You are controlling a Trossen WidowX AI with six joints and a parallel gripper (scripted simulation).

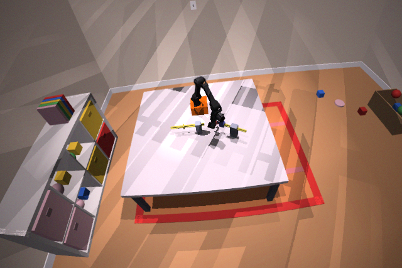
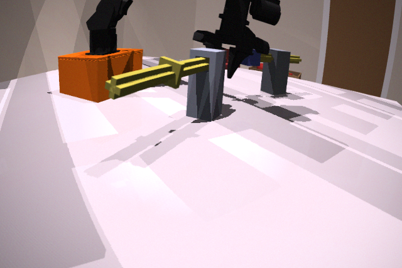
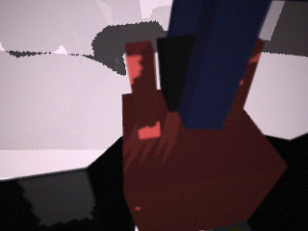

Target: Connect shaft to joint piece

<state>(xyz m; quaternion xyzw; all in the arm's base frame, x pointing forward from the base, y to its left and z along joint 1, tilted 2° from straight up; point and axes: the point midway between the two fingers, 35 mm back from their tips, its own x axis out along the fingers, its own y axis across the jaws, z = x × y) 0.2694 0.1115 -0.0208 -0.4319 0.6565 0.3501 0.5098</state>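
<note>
The red joint piece lies 4 cm above my gripper tip, 2 cm to the left of it and 1 cm ahead of it.
</note>
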